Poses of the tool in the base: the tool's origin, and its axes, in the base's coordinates. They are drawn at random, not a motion.
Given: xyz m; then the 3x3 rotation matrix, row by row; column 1 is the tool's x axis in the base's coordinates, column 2 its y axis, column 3 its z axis. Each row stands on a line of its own.
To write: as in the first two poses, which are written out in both.
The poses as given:
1:
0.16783 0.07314 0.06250
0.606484 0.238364 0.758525
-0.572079 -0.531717 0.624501
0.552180 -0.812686 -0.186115
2:
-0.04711 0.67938 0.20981
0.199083 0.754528 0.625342
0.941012 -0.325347 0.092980
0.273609 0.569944 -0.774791
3:
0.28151 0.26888 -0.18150
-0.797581 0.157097 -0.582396
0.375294 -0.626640 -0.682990
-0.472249 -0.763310 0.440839
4:
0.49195 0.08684 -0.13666
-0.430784 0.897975 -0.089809
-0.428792 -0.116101 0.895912
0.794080 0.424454 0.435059
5:
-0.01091 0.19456 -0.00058
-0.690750 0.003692 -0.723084
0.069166 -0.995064 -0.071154
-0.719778 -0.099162 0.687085
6:
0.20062 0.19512 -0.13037
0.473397 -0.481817 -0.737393
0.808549 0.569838 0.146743
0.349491 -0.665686 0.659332
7:
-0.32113 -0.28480 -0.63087
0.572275 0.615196 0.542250
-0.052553 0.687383 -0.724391
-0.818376 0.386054 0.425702
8:
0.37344 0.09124 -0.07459
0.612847 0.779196 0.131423
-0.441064 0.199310 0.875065
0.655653 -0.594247 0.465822
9:
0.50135 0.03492 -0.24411
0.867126 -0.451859 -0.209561
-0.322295 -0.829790 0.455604
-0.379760 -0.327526 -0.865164
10:
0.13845 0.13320 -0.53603
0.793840 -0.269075 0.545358
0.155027 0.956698 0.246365
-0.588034 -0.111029 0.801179
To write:
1: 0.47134 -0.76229 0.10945 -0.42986 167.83 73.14 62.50
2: 0.15728 0.75816 0.55910 0.29643 -47.11 679.38 209.81
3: 0.06445 -0.31154 -0.42723 0.84632 281.51 268.88 -181.50
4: 0.47121 -0.25013 -0.46894 -0.70391 491.95 86.84 -136.66
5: 0.01783 -0.39282 -0.04637 0.91827 -10.91 194.56 -0.58
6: 0.82197 -0.24710 -0.33057 0.39246 200.62 195.12 -130.37
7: 0.81935 0.33882 0.41515 -0.20374 -321.13 -284.80 -630.87
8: 0.75465 -0.48675 -0.17367 -0.40425 373.44 91.24 -74.59
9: 0.20747 -0.94367 0.20509 0.15612 501.35 34.92 -244.11
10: 0.94230 -0.09482 0.30070 0.11252 138.45 133.20 -536.03
